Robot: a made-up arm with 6 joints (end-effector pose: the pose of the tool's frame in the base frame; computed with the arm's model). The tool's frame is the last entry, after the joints.
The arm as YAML. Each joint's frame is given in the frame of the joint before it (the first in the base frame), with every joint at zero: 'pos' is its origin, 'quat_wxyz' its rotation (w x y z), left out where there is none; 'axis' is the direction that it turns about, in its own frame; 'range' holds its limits. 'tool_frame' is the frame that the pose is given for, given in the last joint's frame.
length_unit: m
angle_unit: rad
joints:
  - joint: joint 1
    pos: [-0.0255, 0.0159, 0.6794]
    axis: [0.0, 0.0, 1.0]
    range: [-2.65, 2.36]
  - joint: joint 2
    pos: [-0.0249, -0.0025, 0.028]
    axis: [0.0, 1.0, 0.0]
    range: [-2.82, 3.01]
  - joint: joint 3
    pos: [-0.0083, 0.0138, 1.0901]
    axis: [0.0, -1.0, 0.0]
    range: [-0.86, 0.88]
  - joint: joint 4
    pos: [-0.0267, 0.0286, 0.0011]
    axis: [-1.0, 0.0, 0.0]
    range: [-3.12, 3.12]
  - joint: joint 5
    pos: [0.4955, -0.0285, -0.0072]
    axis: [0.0, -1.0, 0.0]
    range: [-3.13, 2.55]
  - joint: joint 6
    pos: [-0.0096, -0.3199, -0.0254]
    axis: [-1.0, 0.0, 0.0]
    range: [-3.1, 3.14]
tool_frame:
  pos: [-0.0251, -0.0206, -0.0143]
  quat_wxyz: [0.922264, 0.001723, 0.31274, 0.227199]
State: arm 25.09 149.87 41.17 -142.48 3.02 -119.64
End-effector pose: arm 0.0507 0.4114 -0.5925 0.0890 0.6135 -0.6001 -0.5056
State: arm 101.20 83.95 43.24 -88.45 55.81 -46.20
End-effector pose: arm -0.3513 1.1749 0.2430 0.4577 0.6773 0.3804 0.4325
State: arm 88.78 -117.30 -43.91 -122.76 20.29 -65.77
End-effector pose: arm -0.3202 -0.5964 0.5626 0.6612 -0.6400 -0.1916 -0.3414
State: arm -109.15 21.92 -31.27 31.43 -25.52 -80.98
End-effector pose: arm -0.5206 -0.5972 1.4760 0.2946 0.7971 -0.0296 -0.5263
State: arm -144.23 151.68 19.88 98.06 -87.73 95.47
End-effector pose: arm -0.3256 -0.3451 -0.8303 0.0785 -0.0860 0.4343 0.8932
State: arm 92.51 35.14 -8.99 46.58 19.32 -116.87
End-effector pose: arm 0.1515 1.0823 1.4357 0.2130 0.1719 0.7022 0.6573
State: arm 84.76 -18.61 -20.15 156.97 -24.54 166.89
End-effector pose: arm -0.3643 0.1043 1.8560 0.4914 0.1531 0.1922 0.8356
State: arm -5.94 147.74 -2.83 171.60 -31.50 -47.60
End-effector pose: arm 0.2584 0.3716 -0.4861 0.0824 0.5402 -0.5805 -0.6037
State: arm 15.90 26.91 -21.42 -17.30 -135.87 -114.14
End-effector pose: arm 0.7562 -0.0582 1.2987 0.0199 -0.3320 -0.5849 0.7398
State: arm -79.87 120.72 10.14 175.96 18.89 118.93
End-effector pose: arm 0.4987 -0.7082 -0.2663 0.0352 -0.9067 -0.2350 0.3486
